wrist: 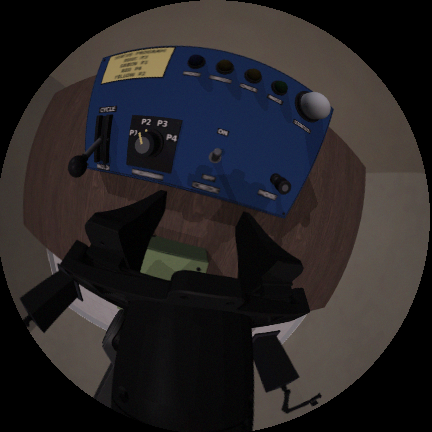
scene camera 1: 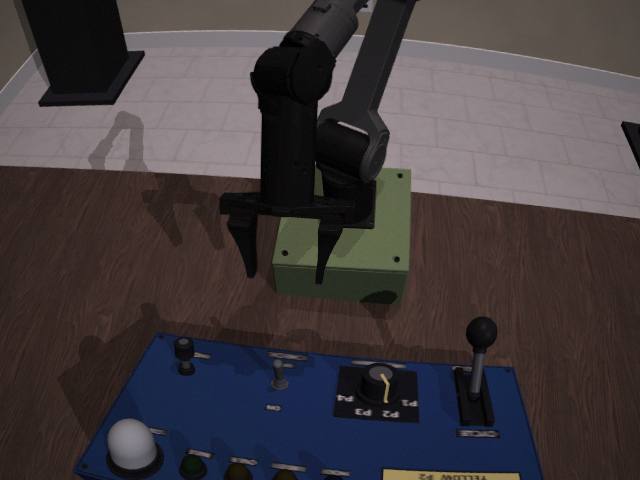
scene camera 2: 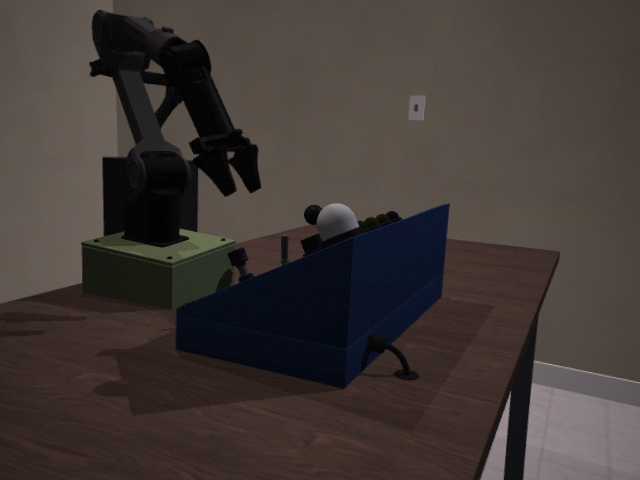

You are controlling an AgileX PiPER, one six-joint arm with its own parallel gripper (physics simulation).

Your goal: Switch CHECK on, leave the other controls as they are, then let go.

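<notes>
The CHECK toggle is a small grey lever on the blue panel. It leans up the panel, toward the ON label. My gripper is open, its fingers wide apart with nothing between them. It hangs above and behind the panel's robot-side edge, clear of the toggle. The CHECK label shows below the toggle in the wrist view.
A black rotary knob, pointer near P1 and P2, and a ball-topped CYCLE lever stand to one side; a MODE knob and white dome to the other. Lamps line the panel top.
</notes>
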